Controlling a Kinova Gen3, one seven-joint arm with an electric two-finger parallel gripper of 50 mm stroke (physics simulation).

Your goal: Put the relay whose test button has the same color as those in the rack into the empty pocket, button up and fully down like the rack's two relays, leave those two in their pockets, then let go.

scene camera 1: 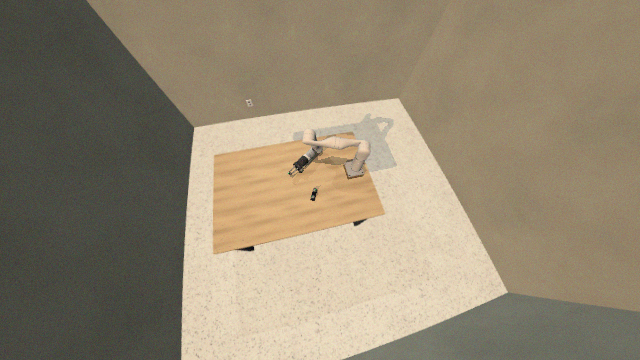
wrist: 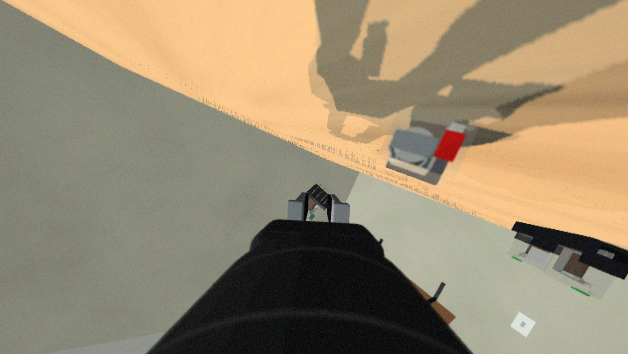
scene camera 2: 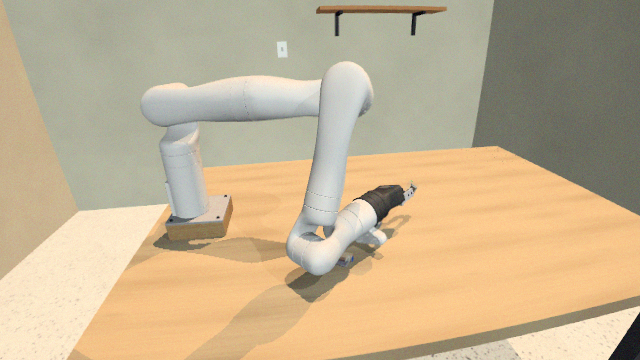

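Where they show: gripper, between the fingertips: (scene camera 1: 290, 172) (wrist: 317, 203) (scene camera 2: 407, 191); arm's base, origin of its link: (scene camera 1: 355, 167) (scene camera 2: 192, 209).
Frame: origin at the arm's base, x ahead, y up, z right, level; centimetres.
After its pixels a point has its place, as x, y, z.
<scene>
My gripper (scene camera 1: 293, 173) @(58.6, 2.5, 1.3) (scene camera 2: 411, 190) @(58.6, 2.5, 1.3) (wrist: 317, 203) @(58.6, 2.5, 1.3) is shut on the green-button relay (wrist: 319, 195) @(58.8, 1.7, 1.4), whose striped dark base points away from the hand and whose green button shows between the fingers. The hand lies nearly level, above the table and apart from the rack. The black rack (scene camera 1: 313, 198) (wrist: 592, 242) @(40.6, -4.7, -13.2) stands on the table with two clear relays (wrist: 535, 254) @(42.2, -1.8, -20.6) (wrist: 575, 265) @(40.5, -2.3, -14.4) in it, both with green buttons. The arm hides the rack in scene camera 2. Its empty pocket cannot be made out clearly.
A grey relay with a red button (wrist: 450, 145) @(47.7, -4.0, 7.3) stands on the table (scene camera 1: 250, 200) @(94.7, -5.1, -15.7) (scene camera 2: 500, 240) @(78.6, -5.1, 15.9) in the wrist view. A relay with a blue button (scene camera 2: 345, 259) @(39.0, -3.0, 20.5) is partly hidden behind the arm's low bent wrist (scene camera 2: 317, 255) @(32.9, 4.6, 27.9). A wall shelf (scene camera 2: 380, 9) is at the back.
</scene>
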